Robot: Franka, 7 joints.
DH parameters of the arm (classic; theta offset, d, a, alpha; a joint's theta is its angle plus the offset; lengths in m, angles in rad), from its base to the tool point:
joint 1: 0 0.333 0 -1.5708
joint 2: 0 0 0 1.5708
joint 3: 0 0.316 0.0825 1.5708
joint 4: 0 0 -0.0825 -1.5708
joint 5: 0 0.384 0 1.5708
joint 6: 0 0 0.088 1.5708
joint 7: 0 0.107 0 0
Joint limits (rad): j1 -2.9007..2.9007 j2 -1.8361..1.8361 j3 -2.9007..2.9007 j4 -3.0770..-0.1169 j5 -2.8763..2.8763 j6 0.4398..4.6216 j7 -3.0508..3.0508
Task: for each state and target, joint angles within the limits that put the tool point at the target. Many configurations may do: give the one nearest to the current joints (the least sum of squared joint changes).
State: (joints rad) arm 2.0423 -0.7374 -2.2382 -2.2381 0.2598 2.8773 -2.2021
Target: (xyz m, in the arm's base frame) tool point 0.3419 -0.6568 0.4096
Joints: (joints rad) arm 1.6019 -0.6293 -2.5338 -1.5943 0.2652 2.9863 -2.2021
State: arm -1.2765 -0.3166 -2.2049 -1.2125 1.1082 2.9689 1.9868
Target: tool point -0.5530 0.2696 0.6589
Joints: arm -1.2603 -0.0917 -2.1684 -1.6966 1.2150 3.0772 1.9868
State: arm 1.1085 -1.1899 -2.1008 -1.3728 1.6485 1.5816 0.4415
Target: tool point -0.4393 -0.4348 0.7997
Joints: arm 0.2425 -0.8782 -1.9248 -0.7327 1.7590 1.2140 0.4415
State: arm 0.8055 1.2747 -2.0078 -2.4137 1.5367 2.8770 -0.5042
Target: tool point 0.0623 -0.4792 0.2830
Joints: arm 0.1543 1.3228 -1.4195 -2.4327 1.5242 2.6557 -0.5042
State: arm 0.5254 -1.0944 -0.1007 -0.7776 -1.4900 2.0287 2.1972
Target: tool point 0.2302 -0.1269 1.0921
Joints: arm 0.5987 -0.4464 -0.3853 -1.0610 -1.4835 2.0516 2.1972
